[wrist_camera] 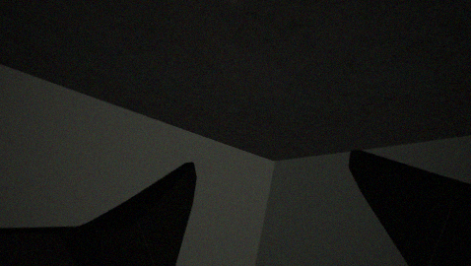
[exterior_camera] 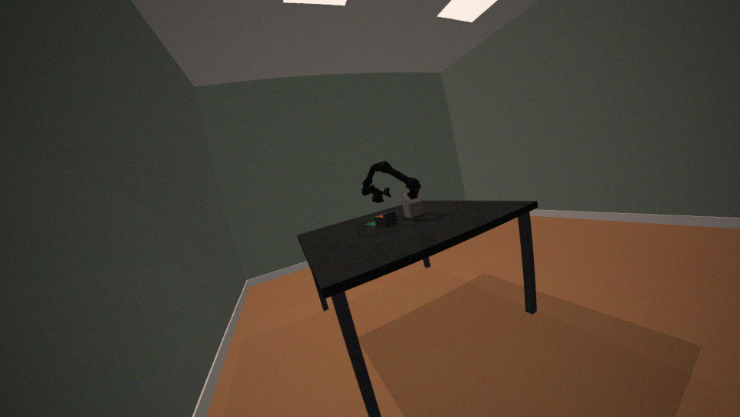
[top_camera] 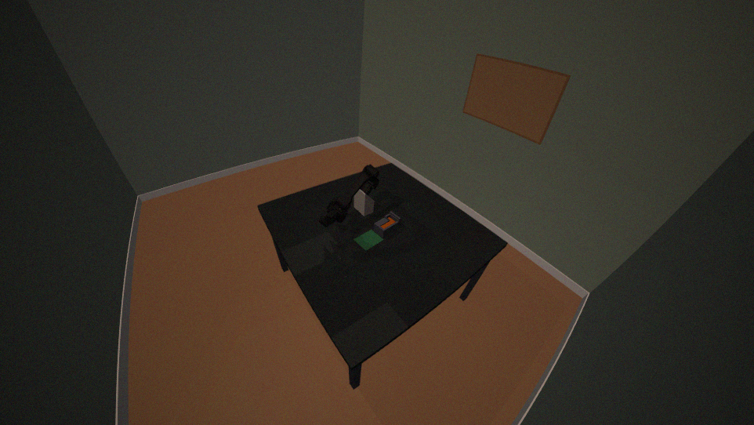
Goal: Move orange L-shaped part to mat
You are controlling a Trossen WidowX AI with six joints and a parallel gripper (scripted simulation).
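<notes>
My gripper tip is 240 mm short of the orange L-shaped part, 340 mm to the right of it and 80 mm above it. Also, from my gripper tip: green mat: 240 mm ahead, 170 mm to the left, 150 mm below.
</notes>
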